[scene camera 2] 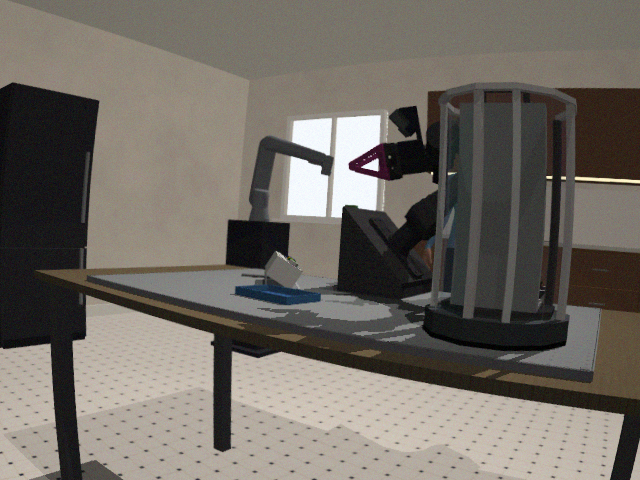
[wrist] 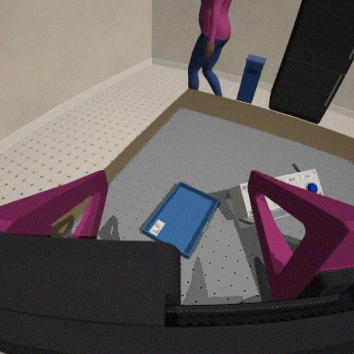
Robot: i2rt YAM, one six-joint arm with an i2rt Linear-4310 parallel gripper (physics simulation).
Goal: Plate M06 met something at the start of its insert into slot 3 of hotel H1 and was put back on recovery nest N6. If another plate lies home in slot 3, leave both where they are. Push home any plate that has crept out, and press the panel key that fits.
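Frame: origin at the arm's base, x ahead, y right, z down, level; millimetres.
Seen in the pictures: gripper, fingertip midpoint: (scene camera 2: 351,167) (wrist: 177,177); arm's base, link origin: (scene camera 2: 395,248).
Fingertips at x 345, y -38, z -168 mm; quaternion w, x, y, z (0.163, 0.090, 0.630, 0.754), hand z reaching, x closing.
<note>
Offsets run from my fingertips to a thing's top centre. "spot": to the spot under its first point. Level surfaces: height alone.
My gripper (scene camera 2: 351,165) (wrist: 177,177) is open and empty, high above the table, with its magenta fingers wide apart. The white key panel {dx -163, dy +270, dz +197 mm} (scene camera 2: 282,269) (wrist: 303,181) stands tilted beside the blue tray; in the wrist view my right finger covers part of it, and a blue key {dx -236, dy +298, dz +206 mm} (wrist: 312,188) shows at its right end. A tall round cage {spot: dx +191, dy -355, dz +252 mm} (scene camera 2: 496,330) with pale upright bars and a grey-green block inside stands at the right in the scene view. Its slots cannot be made out. Plate M06, nest N6 and slot 3 cannot be identified in either view.
A blue tray {dx +23, dy +147, dz +263 mm} (scene camera 2: 277,295) (wrist: 182,220) marked LF lies on the grey mat {dz +280 mm} (scene camera 2: 170,286) (wrist: 220,145). A dark wedge-shaped block (scene camera 2: 361,253) stands beside my arm. A grey arm (scene camera 2: 262,175) stands behind the table. A person (wrist: 215,25) and a blue bin (wrist: 250,80) are beyond the table.
</note>
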